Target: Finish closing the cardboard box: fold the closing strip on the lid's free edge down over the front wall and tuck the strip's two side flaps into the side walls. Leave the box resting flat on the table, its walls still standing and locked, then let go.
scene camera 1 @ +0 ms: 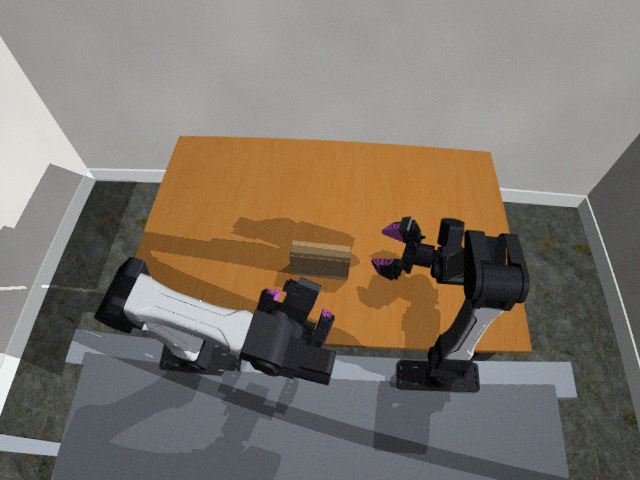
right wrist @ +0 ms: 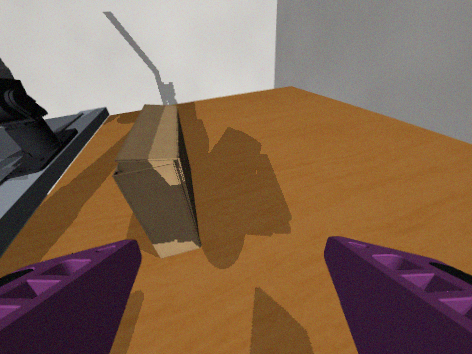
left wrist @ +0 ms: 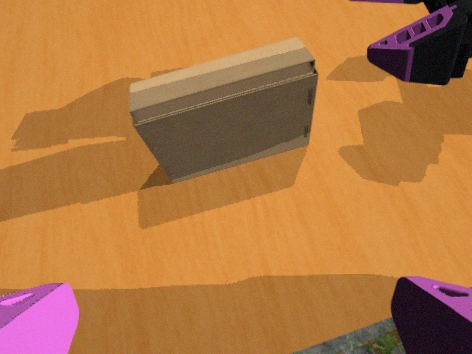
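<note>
The cardboard box (scene camera 1: 320, 259) (left wrist: 225, 120) (right wrist: 162, 205) stands upright on the table, apart from both grippers. Its lid (scene camera 1: 321, 248) (left wrist: 220, 71) covers the top. In the left wrist view a narrow band runs between the lid and the top edge of the front wall (left wrist: 232, 127), with a small dark gap at its right end. Whether the strip's side flaps are tucked in cannot be told. My left gripper (scene camera 1: 300, 303) (left wrist: 235, 295) is open and empty, in front of the box. My right gripper (scene camera 1: 378, 248) (right wrist: 232, 247) is open and empty, to the right of the box.
The wooden table (scene camera 1: 330, 175) (left wrist: 240, 235) (right wrist: 350, 165) bears the box. Its front edge lies beneath my left gripper in scene camera 1. The grey base bench (scene camera 1: 496, 423) is in front of it. Shadows of the arms fall around the box.
</note>
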